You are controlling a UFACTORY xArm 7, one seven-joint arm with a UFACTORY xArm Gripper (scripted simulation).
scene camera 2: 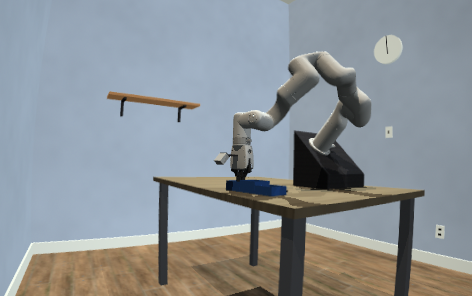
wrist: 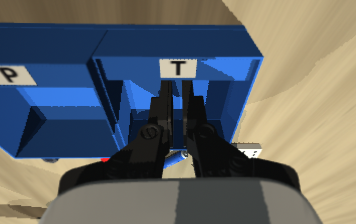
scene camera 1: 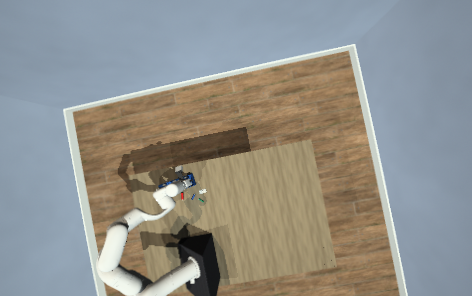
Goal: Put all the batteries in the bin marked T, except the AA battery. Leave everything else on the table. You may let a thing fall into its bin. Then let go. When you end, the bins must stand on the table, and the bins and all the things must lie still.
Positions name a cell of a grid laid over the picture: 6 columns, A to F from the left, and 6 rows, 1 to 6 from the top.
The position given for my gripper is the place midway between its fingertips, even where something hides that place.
Note:
I see my gripper (scene camera 2: D4).
My gripper is seen too in the wrist view (wrist: C3).

